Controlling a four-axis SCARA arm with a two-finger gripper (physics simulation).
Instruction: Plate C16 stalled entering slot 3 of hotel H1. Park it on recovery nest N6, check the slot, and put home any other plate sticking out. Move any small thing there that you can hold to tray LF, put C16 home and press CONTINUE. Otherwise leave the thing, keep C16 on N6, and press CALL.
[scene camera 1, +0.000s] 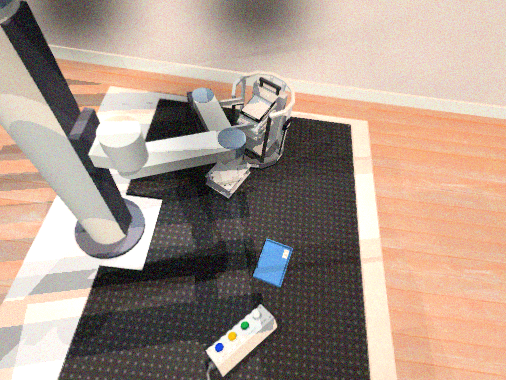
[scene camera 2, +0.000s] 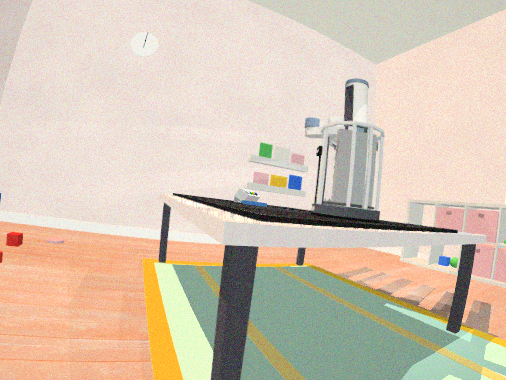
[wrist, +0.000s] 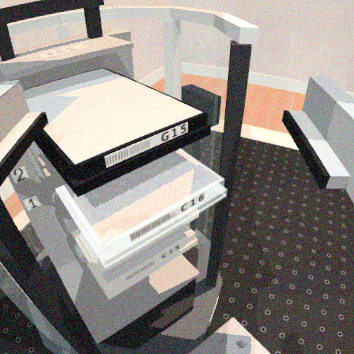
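Seen in the pictures: gripper, fingertip midpoint: (scene camera 1: 248, 112) (wrist: 161, 94); arm's base, origin of the base link: (scene camera 1: 111, 227).
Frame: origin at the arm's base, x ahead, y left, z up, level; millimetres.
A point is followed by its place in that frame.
Hotel H1 (scene camera 1: 291, 100) {z 330, x 615, y 459 mm} (scene camera 2: 354, 165) {z 187, x 580, y 566 mm} (wrist: 235, 100) {z 289, x 535, y 367 mm} stands at the mat's back edge. In the wrist view, black plate G15 (wrist: 125, 112) {z 293, x 484, y 418 mm} lies above clear plate C16 (wrist: 150, 205) {z 256, x 456, y 389 mm}, and both stick out at the front. Clear plate C15 (wrist: 145, 267) {z 180, x 460, y 402 mm} sits lower and farther in. G15 also shows in scene camera 1 (scene camera 1: 258, 107) {z 293, x 495, y 439 mm}. My gripper (scene camera 1: 240, 114) {z 318, x 461, y 382 mm} (wrist: 161, 94) {z 318, x 461, y 382 mm} is open and empty, its fingers apart to either side at G15's height. A pale square nest (scene camera 1: 228, 180) {z 73, x 413, y 236 mm} (wrist: 232, 340) {z 73, x 473, y 321 mm} stands before the hotel. Slot 3's inside is hidden.
A blue tray (scene camera 1: 272, 262) {z 15, x 622, y -62 mm} (scene camera 2: 254, 203) {z 22, x 653, y 9 mm} lies on the mat. A white button box (scene camera 1: 242, 340) {z 92, x 539, y -350 mm} (scene camera 2: 245, 195) {z 58, x 599, y -241 mm} with blue, amber, green and white buttons stands nearer the front. The arm's column (scene camera 1: 60, 145) {z 565, x 53, y -52 mm} (scene camera 2: 361, 100) {z 743, x 27, y 70 mm} is left of the hotel in scene camera 1.
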